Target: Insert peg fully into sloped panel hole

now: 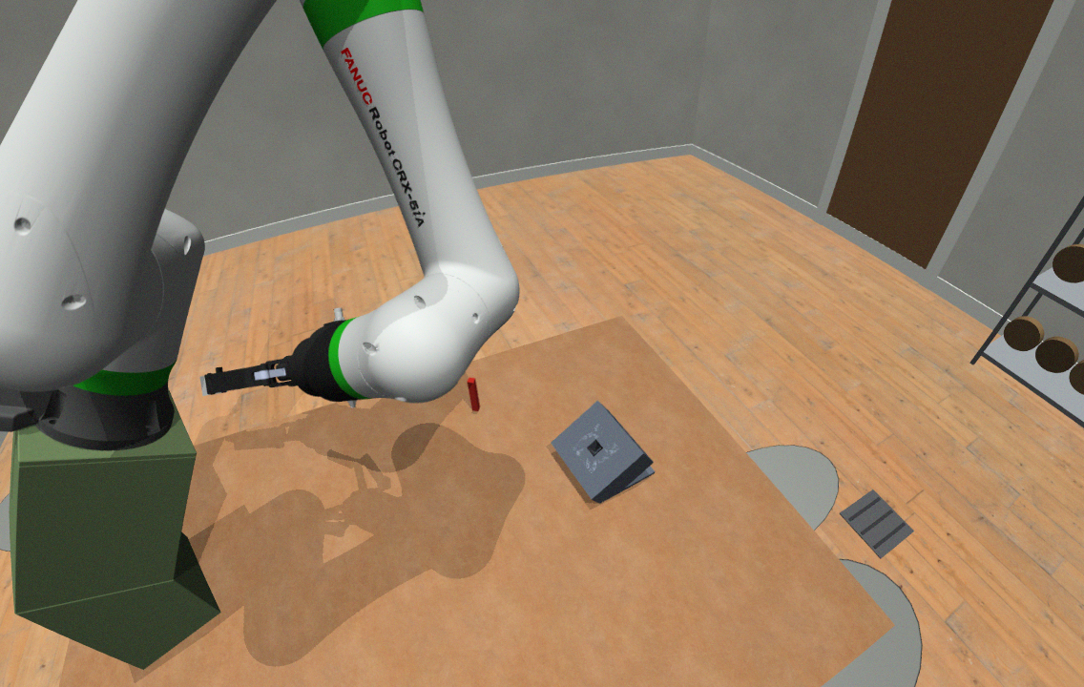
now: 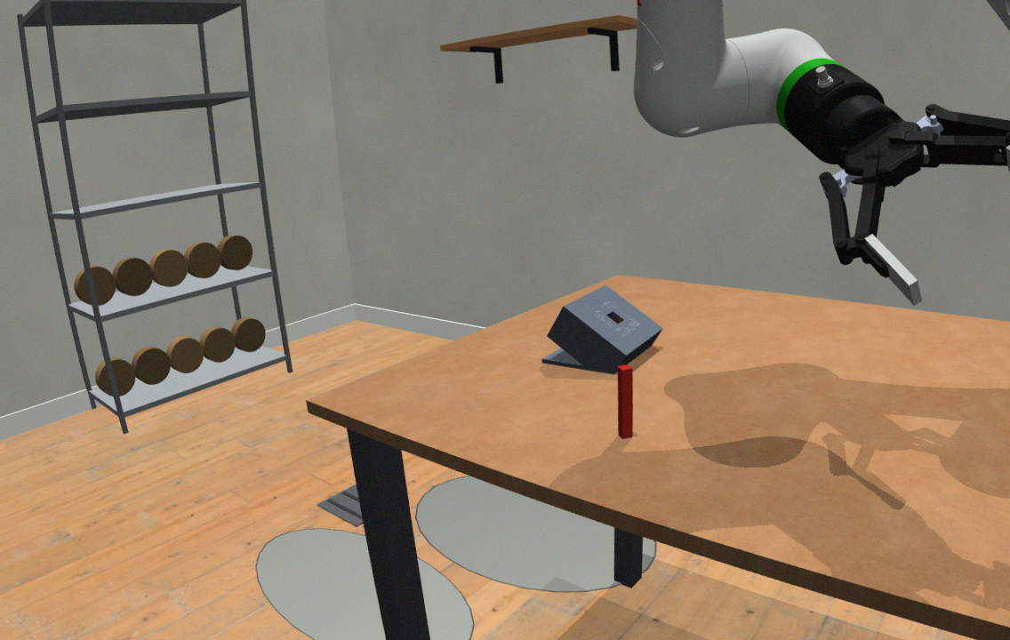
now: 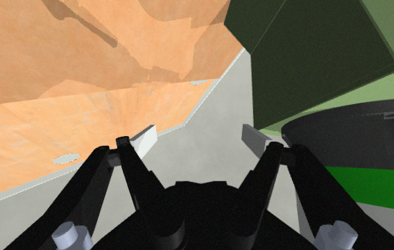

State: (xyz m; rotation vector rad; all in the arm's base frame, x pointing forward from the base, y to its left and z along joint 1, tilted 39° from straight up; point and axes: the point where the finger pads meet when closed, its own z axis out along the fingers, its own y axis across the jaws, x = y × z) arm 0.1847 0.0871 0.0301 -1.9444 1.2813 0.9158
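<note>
The red peg is 33 cm ahead of my hand, 20 cm below it and 3 cm to the right of it.
</note>
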